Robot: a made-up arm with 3 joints.
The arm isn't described. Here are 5 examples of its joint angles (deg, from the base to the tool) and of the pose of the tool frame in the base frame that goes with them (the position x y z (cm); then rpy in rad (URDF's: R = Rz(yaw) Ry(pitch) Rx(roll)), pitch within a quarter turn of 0, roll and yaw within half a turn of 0).
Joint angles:
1: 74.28 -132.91 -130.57
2: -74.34 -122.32 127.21
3: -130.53 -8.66 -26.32
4: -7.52 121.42 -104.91
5: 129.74 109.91 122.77
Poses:
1: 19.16 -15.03 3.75 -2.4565 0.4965 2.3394
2: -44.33 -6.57 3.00 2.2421 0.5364 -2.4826
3: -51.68 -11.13 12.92 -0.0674 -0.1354 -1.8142
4: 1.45 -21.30 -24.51 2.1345 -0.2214 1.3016
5: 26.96 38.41 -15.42 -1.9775 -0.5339 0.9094
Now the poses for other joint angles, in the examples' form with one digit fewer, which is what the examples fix.
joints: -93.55 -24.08 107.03
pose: -48.7 -14.6 12.8 0.404 0.120 2.807
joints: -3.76 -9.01 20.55
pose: 37.0 -45.8 12.8 0.056 -0.147 -0.428
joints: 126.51 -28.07 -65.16
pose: 0.9 39.0 21.1 -0.451 -0.199 -2.892
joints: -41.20 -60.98 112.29
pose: -26.0 -39.7 14.9 1.031 0.338 -2.486
